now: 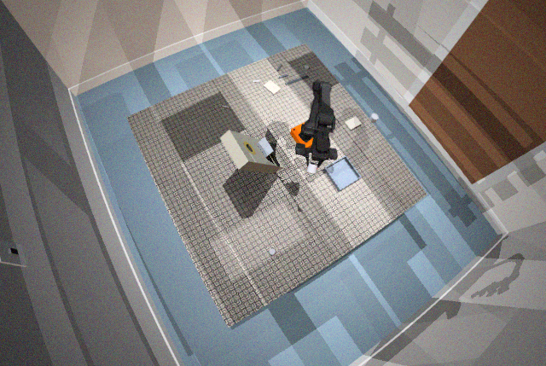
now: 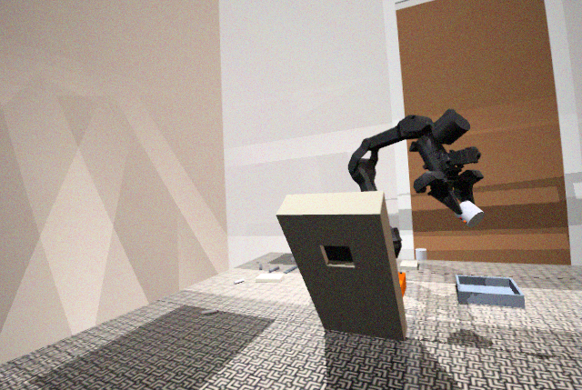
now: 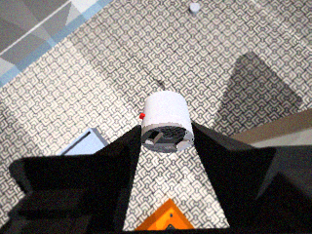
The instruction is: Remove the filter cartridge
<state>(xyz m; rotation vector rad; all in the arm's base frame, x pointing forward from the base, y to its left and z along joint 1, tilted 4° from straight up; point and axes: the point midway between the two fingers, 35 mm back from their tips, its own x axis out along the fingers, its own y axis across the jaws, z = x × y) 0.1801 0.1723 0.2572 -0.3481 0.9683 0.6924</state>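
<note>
Right now the light blue tray is 22 cm behind my gripper tip, 9 cm to the left of it and 25 cm below it. Round my gripper tip: round filter cartridge: right at my gripper tip; beige service panel: 13 cm ahead, 25 cm to the right, 10 cm below.
</note>
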